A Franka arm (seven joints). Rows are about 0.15 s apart.
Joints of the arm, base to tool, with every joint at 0 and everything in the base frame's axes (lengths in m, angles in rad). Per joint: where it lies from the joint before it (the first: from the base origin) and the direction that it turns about. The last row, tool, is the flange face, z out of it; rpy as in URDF.
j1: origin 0 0 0.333 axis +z
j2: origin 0 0 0 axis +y
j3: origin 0 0 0.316 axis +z
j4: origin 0.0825 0 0 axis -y
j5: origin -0.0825 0 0.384 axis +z
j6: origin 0 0 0 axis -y
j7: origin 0.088 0 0 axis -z
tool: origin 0 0 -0.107 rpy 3.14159 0 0
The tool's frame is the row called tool.
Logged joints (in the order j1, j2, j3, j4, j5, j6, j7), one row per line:
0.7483 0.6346 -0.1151 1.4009 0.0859 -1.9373 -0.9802
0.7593 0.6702 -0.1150 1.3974 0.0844 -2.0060 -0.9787
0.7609 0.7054 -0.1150 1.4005 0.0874 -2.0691 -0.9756
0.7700 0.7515 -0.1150 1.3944 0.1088 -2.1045 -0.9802
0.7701 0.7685 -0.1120 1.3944 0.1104 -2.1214 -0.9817
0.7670 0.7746 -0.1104 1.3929 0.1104 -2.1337 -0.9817
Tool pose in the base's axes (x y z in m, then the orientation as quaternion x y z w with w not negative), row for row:
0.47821 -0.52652 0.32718 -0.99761 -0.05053 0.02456 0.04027
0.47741 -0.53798 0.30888 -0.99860 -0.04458 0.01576 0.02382
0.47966 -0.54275 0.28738 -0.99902 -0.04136 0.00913 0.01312
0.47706 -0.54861 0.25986 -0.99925 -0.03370 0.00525 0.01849
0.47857 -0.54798 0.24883 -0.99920 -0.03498 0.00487 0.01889
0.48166 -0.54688 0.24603 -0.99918 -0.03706 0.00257 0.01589
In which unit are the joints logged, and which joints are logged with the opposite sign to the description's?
The joints are logged in radians. Opposite sign: j1, j4, j6.
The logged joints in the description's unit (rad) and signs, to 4 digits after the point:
-0.7483 0.6346 -0.1151 -1.4009 0.0859 1.9373 -0.9802
-0.7593 0.6702 -0.1150 -1.3974 0.0844 2.0060 -0.9787
-0.7609 0.7054 -0.1150 -1.4005 0.0874 2.0691 -0.9756
-0.7700 0.7515 -0.1150 -1.3944 0.1088 2.1045 -0.9802
-0.7701 0.7685 -0.1120 -1.3944 0.1104 2.1214 -0.9817
-0.7670 0.7746 -0.1104 -1.3929 0.1104 2.1337 -0.9817

